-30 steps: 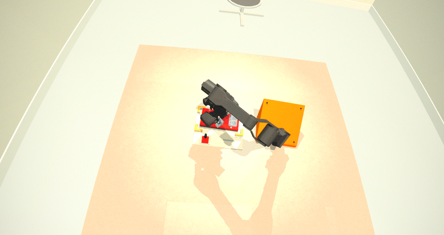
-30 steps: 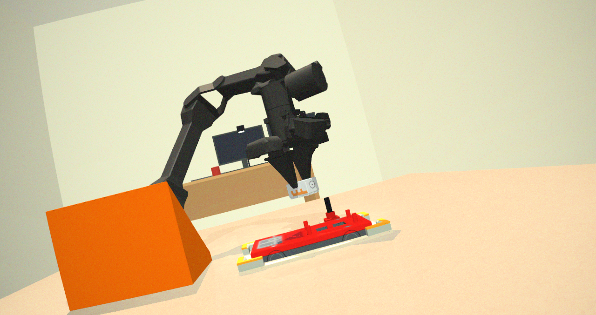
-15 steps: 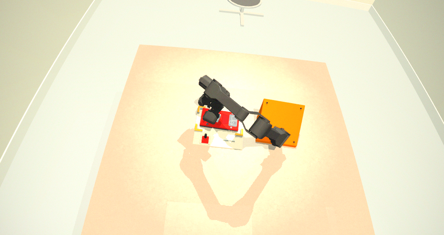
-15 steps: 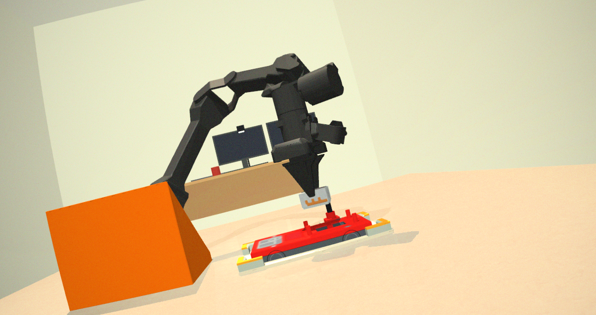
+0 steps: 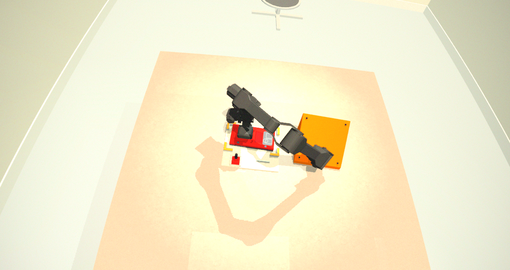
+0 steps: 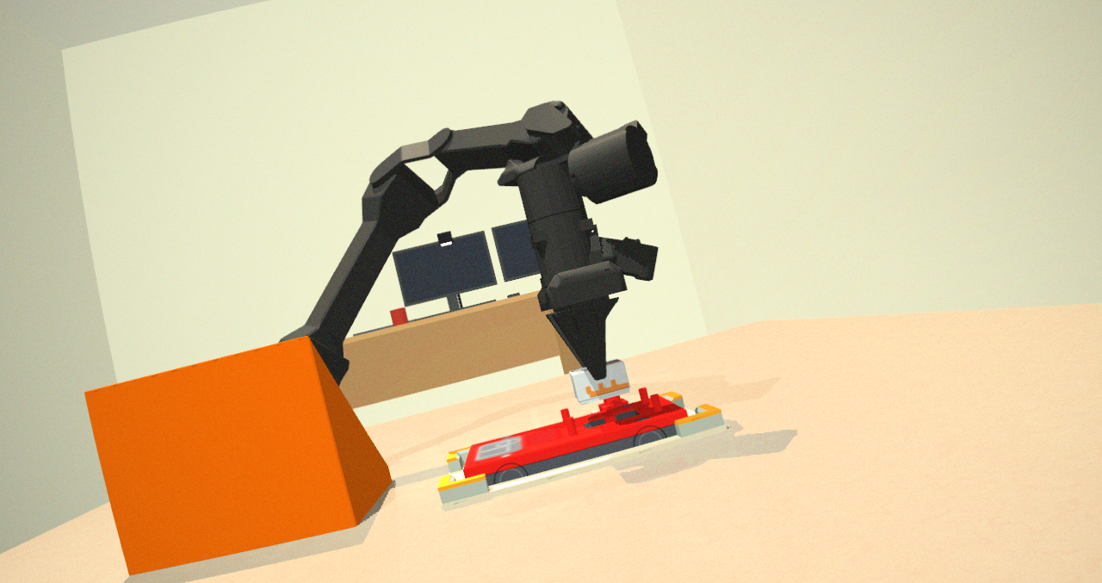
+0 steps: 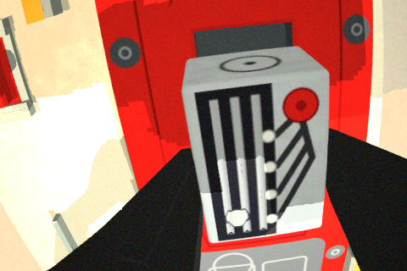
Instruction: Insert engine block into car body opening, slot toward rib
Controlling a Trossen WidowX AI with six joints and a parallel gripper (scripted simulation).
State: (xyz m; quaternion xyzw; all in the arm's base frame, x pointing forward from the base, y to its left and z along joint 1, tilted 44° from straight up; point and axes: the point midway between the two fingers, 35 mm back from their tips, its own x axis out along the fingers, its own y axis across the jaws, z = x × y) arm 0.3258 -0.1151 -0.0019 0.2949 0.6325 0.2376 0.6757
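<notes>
Right now the engine block is 10 mm below my gripper tip.
</notes>
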